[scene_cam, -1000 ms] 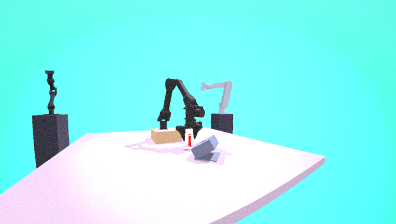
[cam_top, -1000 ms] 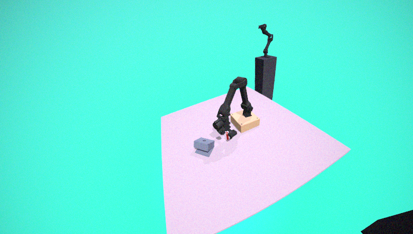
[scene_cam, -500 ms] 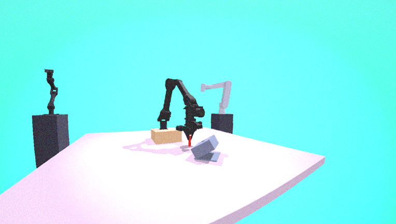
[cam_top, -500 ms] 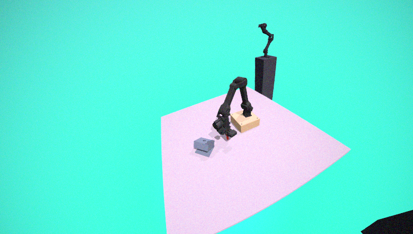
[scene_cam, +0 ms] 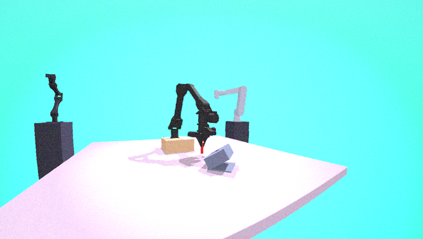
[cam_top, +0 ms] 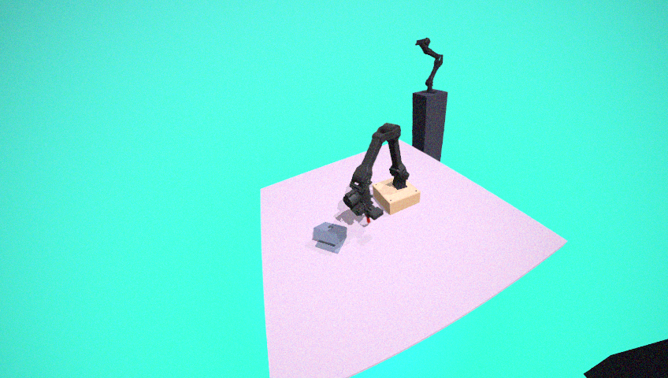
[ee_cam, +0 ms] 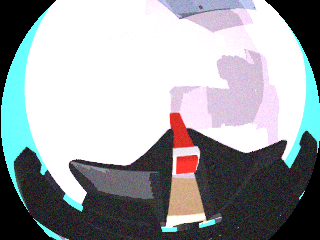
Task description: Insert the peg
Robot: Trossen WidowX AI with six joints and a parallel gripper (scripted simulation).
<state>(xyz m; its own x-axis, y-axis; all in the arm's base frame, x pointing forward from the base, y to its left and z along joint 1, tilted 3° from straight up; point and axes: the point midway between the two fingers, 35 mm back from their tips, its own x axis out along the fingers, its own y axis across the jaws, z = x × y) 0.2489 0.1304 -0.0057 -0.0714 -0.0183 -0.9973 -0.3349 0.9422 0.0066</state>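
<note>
Now: gripper tip 210 mm short of the sloped panel and 20 mm to the right of it. Round my gripper tip: red peg: 20 mm above.
</note>
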